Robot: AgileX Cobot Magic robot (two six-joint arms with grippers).
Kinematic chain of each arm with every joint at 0, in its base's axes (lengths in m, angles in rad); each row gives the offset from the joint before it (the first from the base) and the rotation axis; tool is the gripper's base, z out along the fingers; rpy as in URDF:
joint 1: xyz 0 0 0.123 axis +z
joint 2: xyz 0 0 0 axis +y
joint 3: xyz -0.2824 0 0.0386 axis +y
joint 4: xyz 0.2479 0 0.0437 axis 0.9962 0 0.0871
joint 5: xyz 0 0 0 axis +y
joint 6: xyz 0.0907 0 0.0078 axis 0.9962 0 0.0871
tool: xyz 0 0 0 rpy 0 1.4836 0
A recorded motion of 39 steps. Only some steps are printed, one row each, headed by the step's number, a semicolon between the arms.
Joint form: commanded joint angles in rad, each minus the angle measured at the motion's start. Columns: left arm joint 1, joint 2, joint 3, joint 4, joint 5, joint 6; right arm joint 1, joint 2, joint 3, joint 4, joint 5, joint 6.
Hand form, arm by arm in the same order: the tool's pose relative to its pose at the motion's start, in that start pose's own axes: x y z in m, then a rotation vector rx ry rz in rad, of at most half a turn. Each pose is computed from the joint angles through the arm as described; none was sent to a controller.
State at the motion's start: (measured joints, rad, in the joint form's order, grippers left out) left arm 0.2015 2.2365 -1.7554 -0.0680 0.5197 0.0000; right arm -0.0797 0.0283 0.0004 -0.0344 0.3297 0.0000
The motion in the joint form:
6: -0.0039 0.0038 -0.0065 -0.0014 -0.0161 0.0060; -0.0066 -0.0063 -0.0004 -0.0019 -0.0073 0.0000
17: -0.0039 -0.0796 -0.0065 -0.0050 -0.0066 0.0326; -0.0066 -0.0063 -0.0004 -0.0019 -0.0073 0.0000
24: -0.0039 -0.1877 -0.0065 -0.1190 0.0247 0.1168; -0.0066 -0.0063 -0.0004 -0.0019 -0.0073 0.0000
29: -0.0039 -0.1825 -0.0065 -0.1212 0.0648 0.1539; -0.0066 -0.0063 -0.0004 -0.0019 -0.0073 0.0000
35: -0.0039 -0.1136 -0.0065 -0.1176 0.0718 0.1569; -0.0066 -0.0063 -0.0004 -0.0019 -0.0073 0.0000
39: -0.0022 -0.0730 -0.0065 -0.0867 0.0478 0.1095; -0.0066 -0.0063 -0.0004 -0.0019 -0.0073 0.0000
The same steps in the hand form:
6: -0.0023 -0.0020 0.0007 0.0032 -0.0186 0.0079; -0.0010 -0.0004 -0.0005 0.0072 -0.0138 0.0000
17: -0.0220 -0.0046 -0.0358 0.0088 -0.0924 0.0342; -0.0010 -0.0004 -0.0005 0.0072 -0.0138 0.0000
24: -0.0415 -0.0129 -0.0853 0.0741 -0.1722 0.0297; -0.0010 -0.0004 -0.0005 0.0072 -0.0138 0.0000
29: -0.0370 -0.0133 -0.0824 0.0768 -0.1286 0.0664; -0.0010 -0.0004 -0.0005 0.0072 -0.0138 0.0000
35: -0.0227 -0.0113 -0.0509 0.0733 -0.0529 0.0681; -0.0010 -0.0004 -0.0005 0.0072 -0.0138 0.0000
39: -0.0158 -0.0076 -0.0327 0.0519 -0.0339 0.0416; -0.0010 -0.0004 -0.0005 0.0072 -0.0138 0.0000

